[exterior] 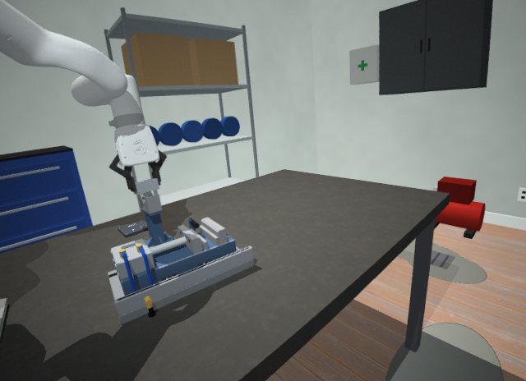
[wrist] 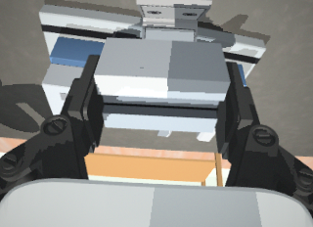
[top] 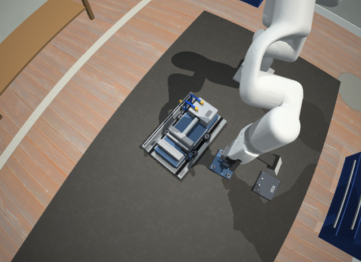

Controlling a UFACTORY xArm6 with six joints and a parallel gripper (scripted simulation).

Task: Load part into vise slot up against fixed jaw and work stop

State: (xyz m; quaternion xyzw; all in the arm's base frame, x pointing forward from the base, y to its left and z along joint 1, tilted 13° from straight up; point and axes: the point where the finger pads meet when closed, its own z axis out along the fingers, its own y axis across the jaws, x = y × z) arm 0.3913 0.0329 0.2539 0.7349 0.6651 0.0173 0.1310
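My gripper is now right at the part. From my hand the other things lie so: white cylinder rod: 18 cm to the right, 12 cm below, 5 cm behind; moving jaw: 19 cm to the right, 12 cm below; work stop: 15 cm to the right, 11 cm below, 4 cm ahead.
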